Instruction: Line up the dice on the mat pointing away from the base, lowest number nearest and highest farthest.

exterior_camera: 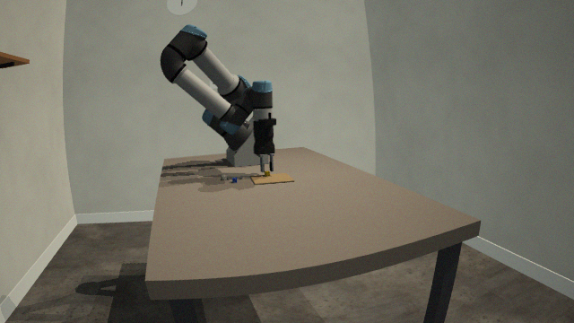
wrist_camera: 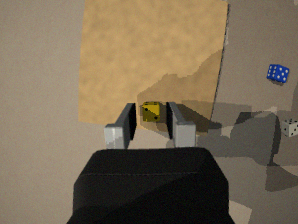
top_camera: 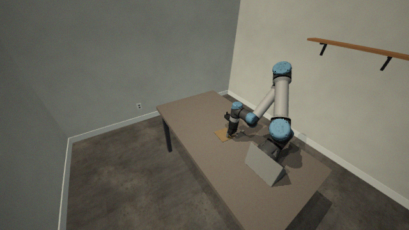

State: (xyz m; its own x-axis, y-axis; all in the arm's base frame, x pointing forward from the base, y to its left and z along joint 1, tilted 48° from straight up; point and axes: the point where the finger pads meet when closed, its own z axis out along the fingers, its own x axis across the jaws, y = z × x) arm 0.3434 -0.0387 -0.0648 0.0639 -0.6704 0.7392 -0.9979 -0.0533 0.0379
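Now: the yellow die 3 cm below my hand. From my hand the other things lie so: tan mat (5 cm ahead, 4 cm below); white die (2 cm behind, 17 cm to the right, 3 cm below); blue die (5 cm ahead, 13 cm to the right, 3 cm below).
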